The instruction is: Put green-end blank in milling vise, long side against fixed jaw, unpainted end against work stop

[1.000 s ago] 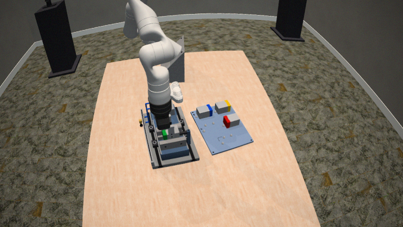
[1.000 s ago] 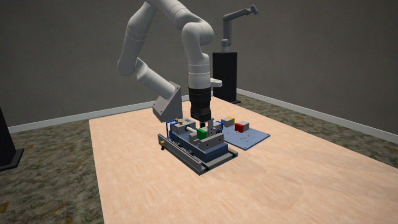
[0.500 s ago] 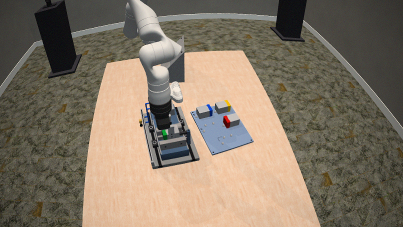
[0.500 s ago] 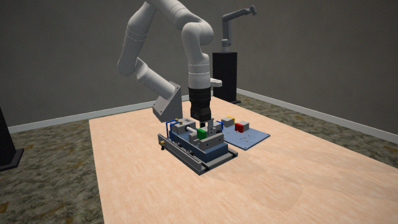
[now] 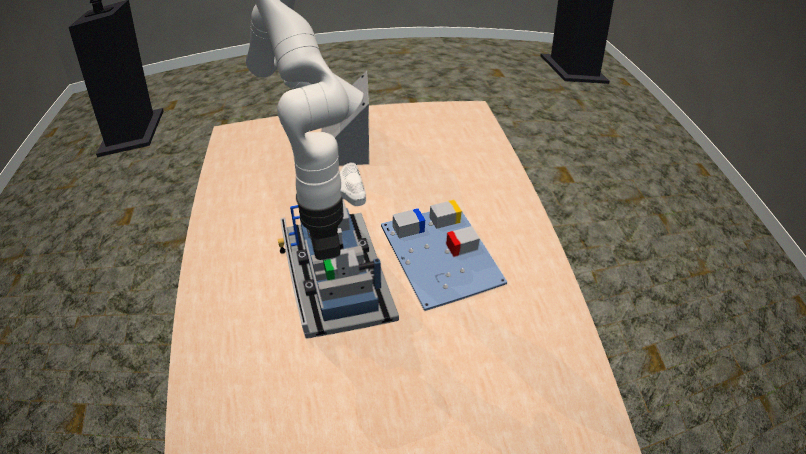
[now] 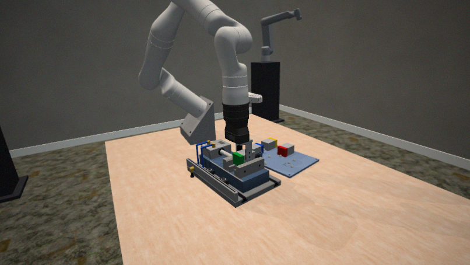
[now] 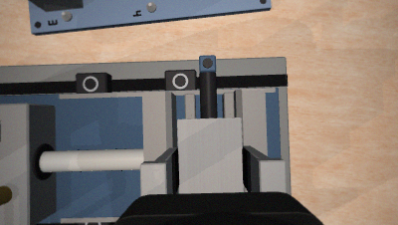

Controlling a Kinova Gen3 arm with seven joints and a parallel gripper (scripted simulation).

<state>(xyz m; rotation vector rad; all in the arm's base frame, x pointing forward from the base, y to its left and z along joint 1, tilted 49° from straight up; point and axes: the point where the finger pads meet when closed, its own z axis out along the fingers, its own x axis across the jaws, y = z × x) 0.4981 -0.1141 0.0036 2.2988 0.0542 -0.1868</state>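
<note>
Right now the green-ended blank is 2 cm below my hand. The rest, counted from my hand: vise ram 9 cm behind, 4 cm below, 1 cm to the right; then fixed jaw 4 cm below, 3 cm ahead; then black work stop rod 5 cm to the left, 3 cm below.
</note>
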